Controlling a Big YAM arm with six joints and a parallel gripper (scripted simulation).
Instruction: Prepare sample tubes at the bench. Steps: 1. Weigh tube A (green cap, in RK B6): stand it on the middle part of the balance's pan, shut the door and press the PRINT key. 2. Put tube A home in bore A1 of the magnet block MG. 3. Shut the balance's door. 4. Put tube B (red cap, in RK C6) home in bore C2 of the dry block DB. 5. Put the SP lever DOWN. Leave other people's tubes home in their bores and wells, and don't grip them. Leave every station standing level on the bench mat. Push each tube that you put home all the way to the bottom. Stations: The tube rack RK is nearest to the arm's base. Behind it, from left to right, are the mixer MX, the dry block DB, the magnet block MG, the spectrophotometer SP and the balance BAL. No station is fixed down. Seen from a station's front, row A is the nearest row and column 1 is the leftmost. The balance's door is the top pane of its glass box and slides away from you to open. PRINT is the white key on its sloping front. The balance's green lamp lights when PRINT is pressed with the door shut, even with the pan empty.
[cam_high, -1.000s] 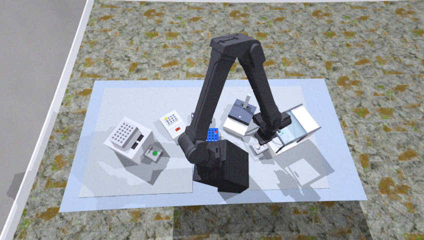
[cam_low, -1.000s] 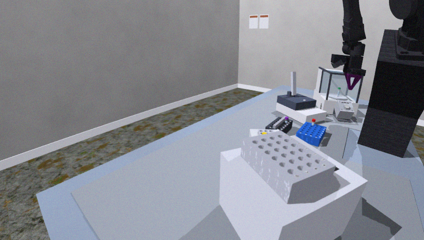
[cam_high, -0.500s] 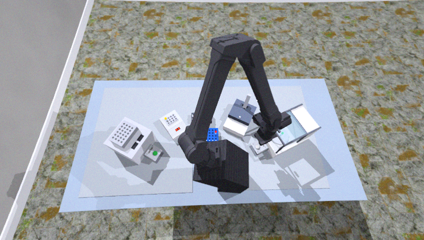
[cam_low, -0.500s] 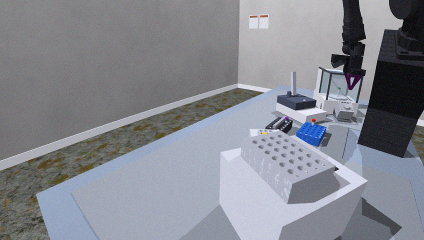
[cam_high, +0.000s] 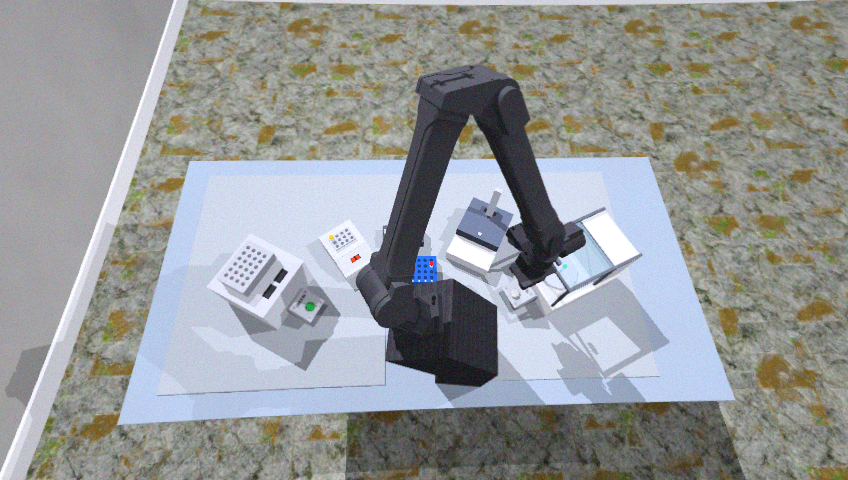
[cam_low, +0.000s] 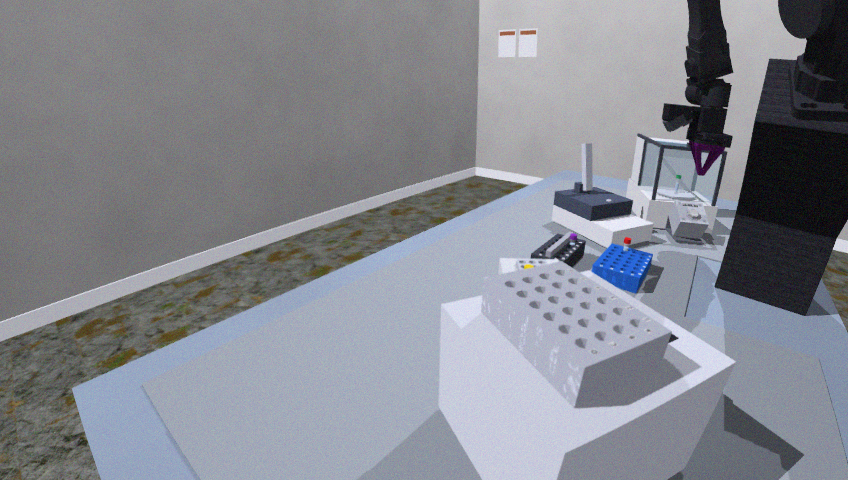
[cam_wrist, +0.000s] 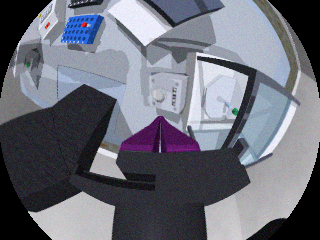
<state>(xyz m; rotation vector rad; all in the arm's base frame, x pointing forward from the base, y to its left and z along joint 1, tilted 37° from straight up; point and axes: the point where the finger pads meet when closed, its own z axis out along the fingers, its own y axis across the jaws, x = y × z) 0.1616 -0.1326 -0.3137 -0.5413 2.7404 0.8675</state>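
Now: the white print key 10 cm below my hand. From my hand the other things lie so: balance door (5 cm ahead, 11 cm to the right, 4 cm above); then SP lever (26 cm ahead, 5 cm to the left, 3 cm below); then round pan (6 cm ahead, 13 cm to the right, 9 cm below).
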